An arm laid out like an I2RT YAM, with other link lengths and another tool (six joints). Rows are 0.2 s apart.
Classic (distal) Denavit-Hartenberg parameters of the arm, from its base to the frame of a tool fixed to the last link. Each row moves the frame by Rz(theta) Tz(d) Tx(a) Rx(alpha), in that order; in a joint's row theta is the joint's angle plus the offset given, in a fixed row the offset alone. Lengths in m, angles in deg.
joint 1: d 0.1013, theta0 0, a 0.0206, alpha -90
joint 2: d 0, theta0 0, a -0.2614, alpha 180
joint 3: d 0, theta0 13.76, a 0.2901, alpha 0
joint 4: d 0.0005, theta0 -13.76, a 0.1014, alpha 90
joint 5: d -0.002, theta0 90, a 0, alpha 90
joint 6: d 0.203, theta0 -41, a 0.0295, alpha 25.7
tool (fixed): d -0.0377, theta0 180, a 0, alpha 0
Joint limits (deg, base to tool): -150..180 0..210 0..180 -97..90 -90..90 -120..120
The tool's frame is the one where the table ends.
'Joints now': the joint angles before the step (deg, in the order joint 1, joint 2, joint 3, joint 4, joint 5, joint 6). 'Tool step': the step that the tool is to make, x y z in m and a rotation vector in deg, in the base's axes. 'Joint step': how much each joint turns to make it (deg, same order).
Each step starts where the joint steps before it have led.
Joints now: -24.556, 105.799, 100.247, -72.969, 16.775, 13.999
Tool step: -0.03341, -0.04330, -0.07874, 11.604, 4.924, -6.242
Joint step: -10.098, 9.594, -0.023, 0.241, -8.043, -2.950
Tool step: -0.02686, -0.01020, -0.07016, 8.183, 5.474, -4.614
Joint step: -4.481, 9.377, 0.000, 0.086, -3.257, 0.000
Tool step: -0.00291, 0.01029, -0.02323, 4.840, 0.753, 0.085
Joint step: -0.415, 3.038, 0.022, -0.567, -3.147, -1.005
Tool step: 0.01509, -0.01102, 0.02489, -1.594, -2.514, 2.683
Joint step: 0.152, -0.611, 4.526, -2.078, 0.043, -2.559
